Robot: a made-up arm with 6 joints.
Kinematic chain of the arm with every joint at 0, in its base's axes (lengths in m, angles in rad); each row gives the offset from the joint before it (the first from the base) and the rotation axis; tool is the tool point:
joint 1: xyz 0 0 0.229 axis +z
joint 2: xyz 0 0 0 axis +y
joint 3: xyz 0 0 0.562 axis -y
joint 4: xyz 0 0 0 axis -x
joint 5: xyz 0.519 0 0 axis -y
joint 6: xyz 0 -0.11 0 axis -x
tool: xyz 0 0 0
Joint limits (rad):
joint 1: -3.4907..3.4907
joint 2: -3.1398..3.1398
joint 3: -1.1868..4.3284
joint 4: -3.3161..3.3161
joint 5: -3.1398..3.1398
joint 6: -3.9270..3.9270
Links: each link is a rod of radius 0.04 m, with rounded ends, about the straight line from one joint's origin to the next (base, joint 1, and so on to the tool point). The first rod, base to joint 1, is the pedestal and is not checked.
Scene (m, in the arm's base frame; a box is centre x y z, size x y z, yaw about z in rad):
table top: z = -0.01
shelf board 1: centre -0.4 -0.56 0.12 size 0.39 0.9 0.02 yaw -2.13
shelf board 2: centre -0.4 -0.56 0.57 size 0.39 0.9 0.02 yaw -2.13
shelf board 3: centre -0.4 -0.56 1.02 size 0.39 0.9 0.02 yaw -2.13
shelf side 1: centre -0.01 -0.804 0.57 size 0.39 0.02 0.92 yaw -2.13
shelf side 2: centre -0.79 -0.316 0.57 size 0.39 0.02 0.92 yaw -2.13
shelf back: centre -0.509 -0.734 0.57 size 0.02 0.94 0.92 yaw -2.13
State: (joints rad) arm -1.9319 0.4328 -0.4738 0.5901 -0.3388 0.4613
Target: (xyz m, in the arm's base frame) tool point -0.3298 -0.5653 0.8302
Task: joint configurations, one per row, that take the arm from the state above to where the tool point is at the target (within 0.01 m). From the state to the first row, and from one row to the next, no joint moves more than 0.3 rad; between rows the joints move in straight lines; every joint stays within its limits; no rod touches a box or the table.
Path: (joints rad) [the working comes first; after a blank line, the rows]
Joints at the target: -1.9697 0.2298 0.1978 0.6973 -0.3388 0.4613
Straight joint move there: touches shelf board 2.

1: -1.8377 0.2195 -0.7597 0.5632 -0.3388 0.4613
2: -1.7434 0.0062 -1.0455 0.5364 -0.3388 0.4613
3: -1.7547 -0.1309 -0.8210 0.5777 -0.3388 0.4613
4: -1.7660 -0.2681 -0.5965 0.6190 -0.3388 0.4613
5: -1.7773 -0.4053 -0.3719 0.6604 -0.3388 0.4613
6: -1.8415 -0.1936 -0.1820 0.6727 -0.3388 0.4613
7: -1.9056 0.0181 0.0079 0.6850 -0.3388 0.4613
8: -1.9697 0.2298 0.1978 0.6973 -0.3388 0.4613

